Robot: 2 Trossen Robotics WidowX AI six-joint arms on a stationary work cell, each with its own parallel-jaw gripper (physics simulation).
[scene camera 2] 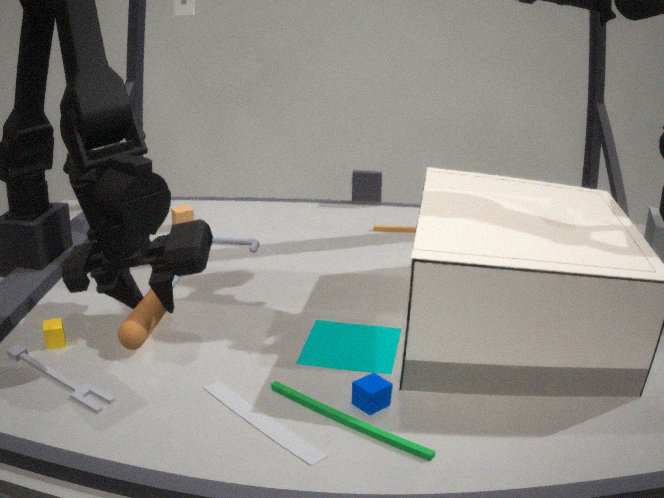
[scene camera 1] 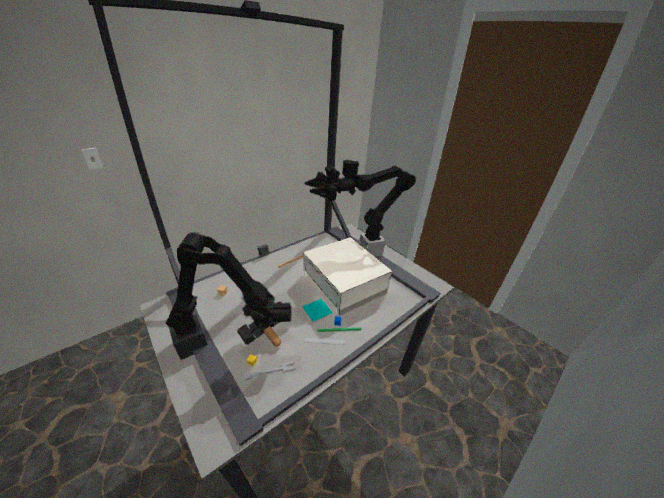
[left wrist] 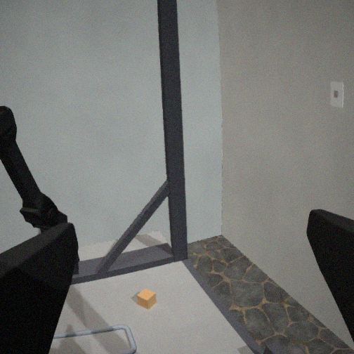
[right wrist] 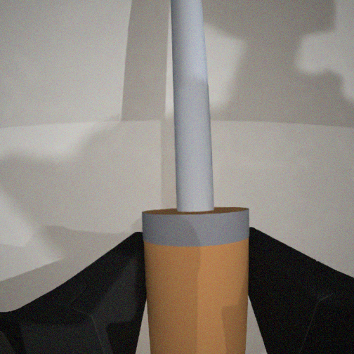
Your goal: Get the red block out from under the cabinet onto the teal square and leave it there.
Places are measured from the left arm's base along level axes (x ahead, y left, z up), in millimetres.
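Pixels of known places: left gripper, between the fingertips: (scene camera 1: 307, 187); right gripper, between the fingertips: (scene camera 2: 159, 312) (scene camera 1: 266, 329); left arm's base, origin of its link: (scene camera 1: 372, 237); right arm's base, origin of its link: (scene camera 2: 28, 212) (scene camera 1: 185, 328).
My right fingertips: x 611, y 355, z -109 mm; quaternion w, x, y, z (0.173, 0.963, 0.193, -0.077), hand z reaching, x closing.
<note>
For each thing: its middle in the pictures, then the offset to it from my right fingertips. "pt": a spot on its surface instead.
- orange handle, a spot on its surface: (scene camera 2: 133, 333) pt dx -38, dy +89, dz +25 mm
- bent end, a spot on its surface: (scene camera 2: 254, 245) pt dx -4, dy -215, dz +8 mm
- white cabinet, middle of its body: (scene camera 2: 530, 271) (scene camera 1: 345, 272) dx -387, dy -170, dz +63 mm
- flat teal square, a spot on its surface: (scene camera 2: 351, 345) (scene camera 1: 317, 309) pt dx -220, dy -48, dz -4 mm
- blue cube, middle of its body: (scene camera 2: 371, 394) (scene camera 1: 337, 320) dx -279, dy +43, dz +8 mm
- green stick, middle of its body: (scene camera 2: 348, 421) (scene camera 1: 339, 329) dx -273, dy +80, dz -1 mm
- pale strip, middle of its body: (scene camera 2: 260, 421) (scene camera 1: 325, 340) dx -204, dy +113, dz -4 mm
- yellow cube, middle of its body: (scene camera 2: 54, 333) (scene camera 1: 252, 360) dx +68, dy +128, dz +8 mm
- grey forked tool, middle of its body: (scene camera 2: 54, 375) (scene camera 1: 270, 370) dx +15, dy +180, dz -1 mm
- orange cube, middle of its body: (scene camera 2: 182, 217) (scene camera 1: 222, 290) dx +159, dy -255, dz +11 mm
- orange stick, middle of its body: (scene camera 2: 429, 230) dx -196, dy -409, dz -1 mm
My right gripper (scene camera 1: 266, 331) (scene camera 2: 155, 306) (right wrist: 194, 241) is shut on the orange handle (scene camera 2: 133, 333) (right wrist: 197, 305) of a hooked tool. Its grey rod (right wrist: 192, 125) runs away from the grey collar; the bent end (scene camera 2: 254, 245) shows behind the gripper in scene camera 2. I cannot tell if the tool touches the table. My left gripper (scene camera 1: 310, 186) (left wrist: 194, 230) is open and empty, high above the table behind the cabinet. The white cabinet (scene camera 1: 348, 265) (scene camera 2: 536, 321) stands right of the flat teal square (scene camera 1: 317, 309) (scene camera 2: 351, 345), whose surface is bare. The red block does not show.
A blue cube (scene camera 1: 337, 320) (scene camera 2: 371, 394), green stick (scene camera 2: 351, 422) and pale strip (scene camera 2: 262, 422) lie in front of the square. A yellow cube (scene camera 2: 54, 333) and grey forked tool (scene camera 2: 58, 376) lie at left. An orange cube (scene camera 2: 182, 214) (left wrist: 146, 298) and orange stick (scene camera 2: 394, 228) lie farther back.
</note>
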